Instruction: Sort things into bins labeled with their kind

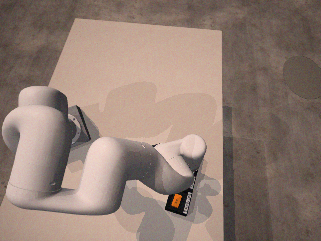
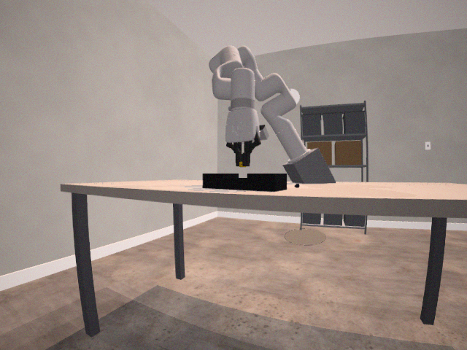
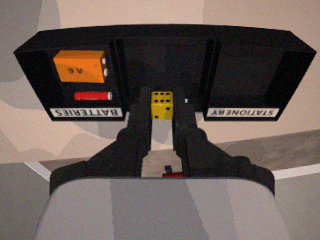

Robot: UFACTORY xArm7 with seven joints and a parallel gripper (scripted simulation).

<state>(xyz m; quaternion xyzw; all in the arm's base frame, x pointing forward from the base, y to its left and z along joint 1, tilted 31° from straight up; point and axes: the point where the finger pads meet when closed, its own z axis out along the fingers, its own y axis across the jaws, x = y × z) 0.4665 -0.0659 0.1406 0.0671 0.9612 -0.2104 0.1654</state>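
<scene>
Right now my hand is 13 cm past the white domino, 8 cm to the right of it and 8 cm above it. The rest, counted from my hand: orange battery 2 cm behind, 7 cm to the right, 7 cm below; yellow die 1 cm below; red stick 2 cm ahead, 9 cm to the right, 8 cm below.
</scene>
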